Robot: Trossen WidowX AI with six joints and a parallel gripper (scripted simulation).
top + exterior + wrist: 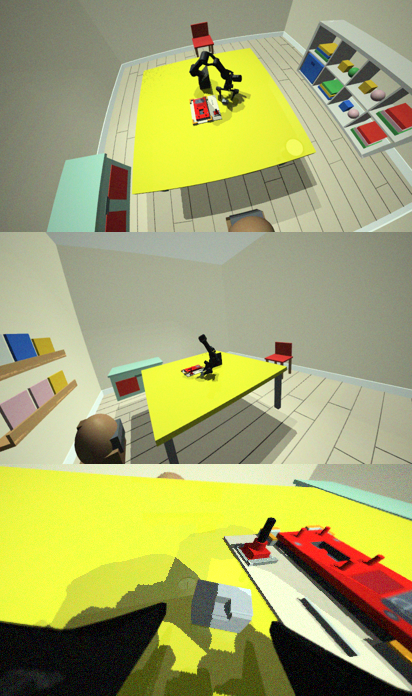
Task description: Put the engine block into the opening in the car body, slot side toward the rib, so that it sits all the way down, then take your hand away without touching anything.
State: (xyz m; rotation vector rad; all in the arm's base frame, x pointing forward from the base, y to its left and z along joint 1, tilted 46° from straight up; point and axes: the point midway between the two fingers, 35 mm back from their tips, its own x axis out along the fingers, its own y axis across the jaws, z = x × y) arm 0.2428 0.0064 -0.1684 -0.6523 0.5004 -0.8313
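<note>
Now: the engine block 1 cm ahead of my gripper tip and 1 cm to the right of it.
</note>
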